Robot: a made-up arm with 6 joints. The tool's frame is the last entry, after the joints.
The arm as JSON. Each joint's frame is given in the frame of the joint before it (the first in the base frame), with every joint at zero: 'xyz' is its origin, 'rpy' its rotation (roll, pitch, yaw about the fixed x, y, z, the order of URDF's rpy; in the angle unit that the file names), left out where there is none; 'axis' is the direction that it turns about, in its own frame. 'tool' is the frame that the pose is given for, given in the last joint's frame.
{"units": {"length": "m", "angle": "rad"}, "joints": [
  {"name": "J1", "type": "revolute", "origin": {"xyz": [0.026, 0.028, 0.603]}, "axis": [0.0, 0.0, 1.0]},
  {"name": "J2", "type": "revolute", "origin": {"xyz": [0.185, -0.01, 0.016]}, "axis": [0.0, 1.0, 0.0]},
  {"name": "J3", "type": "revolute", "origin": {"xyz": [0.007, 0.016, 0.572]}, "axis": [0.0, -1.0, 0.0]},
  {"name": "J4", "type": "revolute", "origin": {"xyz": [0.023, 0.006, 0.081]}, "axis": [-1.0, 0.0, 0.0]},
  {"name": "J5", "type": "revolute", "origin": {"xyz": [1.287, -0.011, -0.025]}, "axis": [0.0, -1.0, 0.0]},
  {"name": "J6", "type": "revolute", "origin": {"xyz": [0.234, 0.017, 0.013]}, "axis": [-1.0, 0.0, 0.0]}
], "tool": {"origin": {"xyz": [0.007, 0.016, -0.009], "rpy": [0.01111, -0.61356, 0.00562]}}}
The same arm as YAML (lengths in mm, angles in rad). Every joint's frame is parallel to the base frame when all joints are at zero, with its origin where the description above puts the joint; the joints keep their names.
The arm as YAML. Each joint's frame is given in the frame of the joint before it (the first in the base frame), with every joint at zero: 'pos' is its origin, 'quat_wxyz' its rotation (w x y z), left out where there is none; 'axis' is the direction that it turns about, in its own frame. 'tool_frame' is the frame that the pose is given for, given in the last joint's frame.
length_unit: mm
angle_unit: rad
joints:
  - joint: J1
    pos: [26.0, 28.0, 603.0]
    axis: [0.0, 0.0, 1.0]
  - joint: J2
    pos: [185.0, -10.0, 16.0]
    axis: [0.0, 1.0, 0.0]
  - joint: J3
    pos: [7.0, 16.0, 572.0]
    axis: [0.0, -1.0, 0.0]
  - joint: J4
    pos: [23.0, 6.0, 81.0]
    axis: [-1.0, 0.0, 0.0]
  - joint: J5
    pos: [1287.0, -11.0, -25.0]
    axis: [0.0, -1.0, 0.0]
  - joint: J6
    pos: [234.0, 17.0, 13.0]
    axis: [-1.0, 0.0, 0.0]
tool_frame:
  pos: [7.0, 16.0, -9.0]
  quat_wxyz: [0.953288, 0.006144, -0.30197, 0.004356]

